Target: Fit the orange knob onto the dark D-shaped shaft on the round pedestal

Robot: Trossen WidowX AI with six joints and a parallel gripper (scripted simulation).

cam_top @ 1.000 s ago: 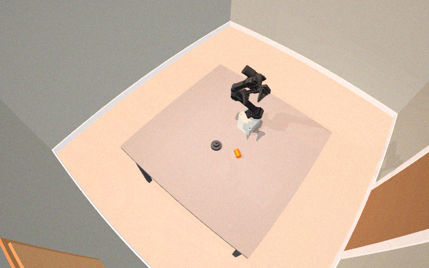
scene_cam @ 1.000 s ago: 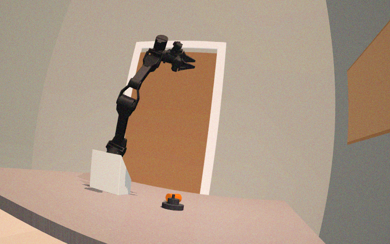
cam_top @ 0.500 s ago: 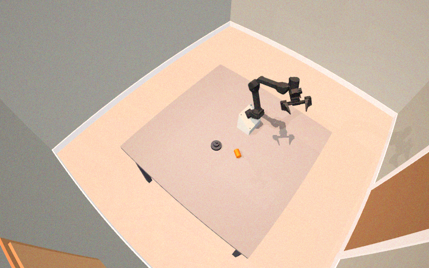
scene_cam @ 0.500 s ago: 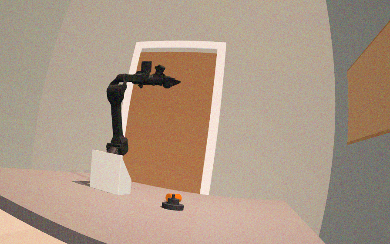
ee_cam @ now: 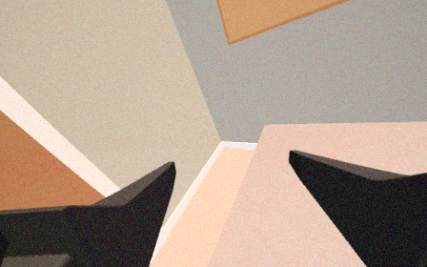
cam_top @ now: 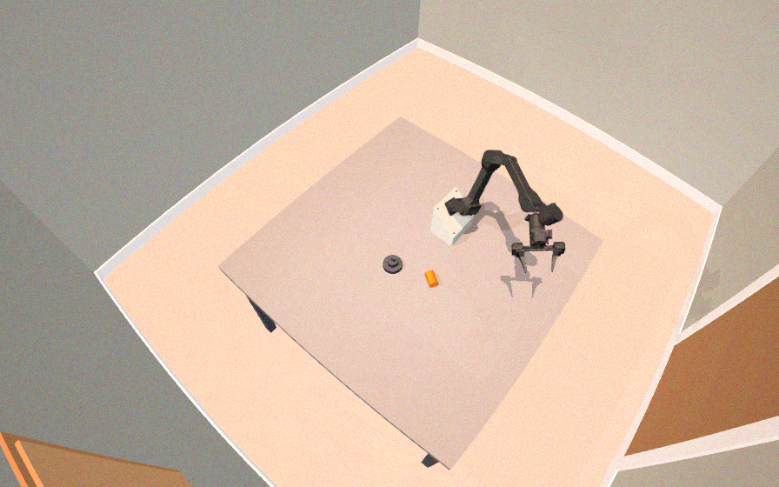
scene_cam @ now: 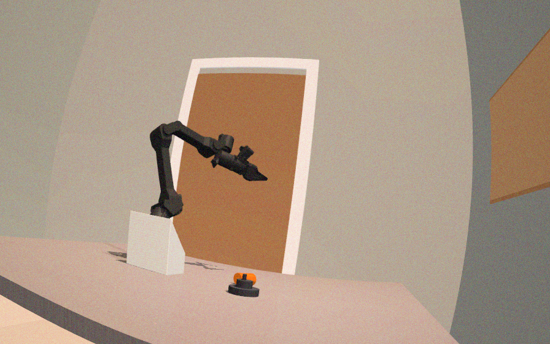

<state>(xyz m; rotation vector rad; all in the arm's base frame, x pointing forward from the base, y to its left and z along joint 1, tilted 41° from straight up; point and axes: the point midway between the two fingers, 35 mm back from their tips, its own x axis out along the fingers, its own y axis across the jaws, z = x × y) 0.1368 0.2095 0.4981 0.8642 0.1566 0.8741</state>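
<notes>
The orange knob is 37 cm below my gripper tip, 35 cm to the right of it and 13 cm ahead of it. The rest, counted from my gripper tip: pedestal: 51 cm to the right, 36 cm below, 20 cm ahead.
</notes>
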